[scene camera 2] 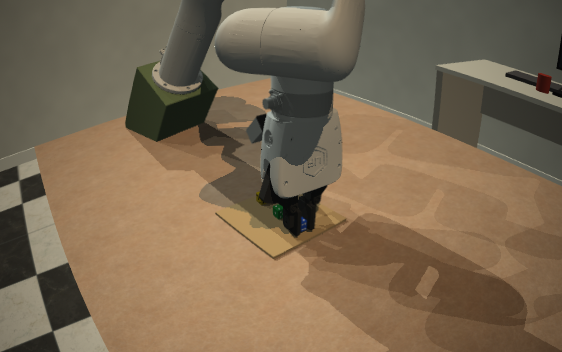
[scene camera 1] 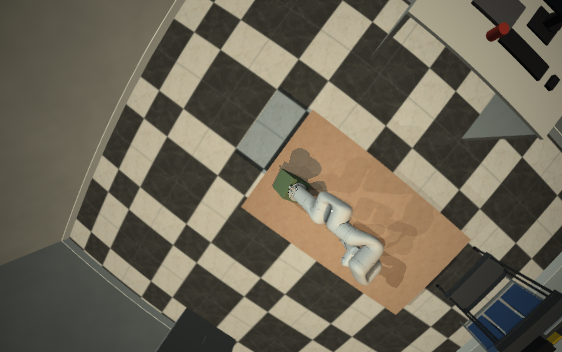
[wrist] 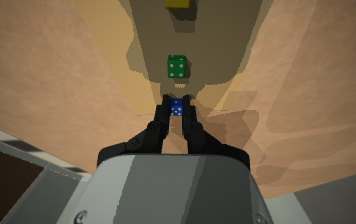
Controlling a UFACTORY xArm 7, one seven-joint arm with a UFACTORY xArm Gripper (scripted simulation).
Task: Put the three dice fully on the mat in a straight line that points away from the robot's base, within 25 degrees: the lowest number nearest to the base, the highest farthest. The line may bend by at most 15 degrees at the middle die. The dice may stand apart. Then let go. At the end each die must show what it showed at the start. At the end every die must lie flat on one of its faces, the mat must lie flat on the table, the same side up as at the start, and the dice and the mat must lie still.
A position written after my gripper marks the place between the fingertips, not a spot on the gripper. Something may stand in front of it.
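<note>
My gripper [scene camera 2: 299, 228], [wrist: 176, 103]. Tan mat [scene camera 2: 256, 222].
</note>
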